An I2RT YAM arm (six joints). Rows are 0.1 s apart.
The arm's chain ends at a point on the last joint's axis. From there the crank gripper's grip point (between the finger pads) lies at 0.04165 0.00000 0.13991 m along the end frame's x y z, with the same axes.
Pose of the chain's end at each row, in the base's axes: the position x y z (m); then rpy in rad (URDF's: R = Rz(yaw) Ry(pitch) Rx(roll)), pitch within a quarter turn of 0, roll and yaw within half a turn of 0:
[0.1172 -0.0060 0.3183 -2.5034 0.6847 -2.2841]
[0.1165 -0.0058 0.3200 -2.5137 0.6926 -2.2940]
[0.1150 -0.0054 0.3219 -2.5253 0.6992 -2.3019]
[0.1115 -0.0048 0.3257 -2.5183 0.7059 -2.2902]
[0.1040 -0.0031 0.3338 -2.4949 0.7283 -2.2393]
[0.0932 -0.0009 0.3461 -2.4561 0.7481 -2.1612]
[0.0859 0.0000 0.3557 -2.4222 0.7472 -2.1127]
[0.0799 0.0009 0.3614 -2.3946 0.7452 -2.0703]
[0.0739 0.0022 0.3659 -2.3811 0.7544 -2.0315]
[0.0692 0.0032 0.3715 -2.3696 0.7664 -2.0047]
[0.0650 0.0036 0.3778 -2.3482 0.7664 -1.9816]
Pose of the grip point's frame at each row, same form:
[0.2056 -0.0312 0.2049 -2.5034 0.6847 -2.2841]
[0.2047 -0.0300 0.2063 -2.5137 0.6926 -2.2940]
[0.2030 -0.0284 0.2077 -2.5253 0.6992 -2.3019]
[0.2006 -0.0270 0.2122 -2.5183 0.7059 -2.2902]
[0.1970 -0.0214 0.2227 -2.4949 0.7283 -2.2393]
[0.1908 -0.0144 0.2384 -2.4561 0.7481 -2.1612]
[0.1860 -0.0125 0.2502 -2.4222 0.7472 -2.1127]
[0.1820 -0.0104 0.2577 -2.3946 0.7452 -2.0703]
[0.1777 -0.0057 0.2635 -2.3811 0.7544 -2.0315]
[0.1744 -0.0020 0.2704 -2.3696 0.7664 -2.0047]
[0.1716 -0.0013 0.2782 -2.3482 0.7664 -1.9816]

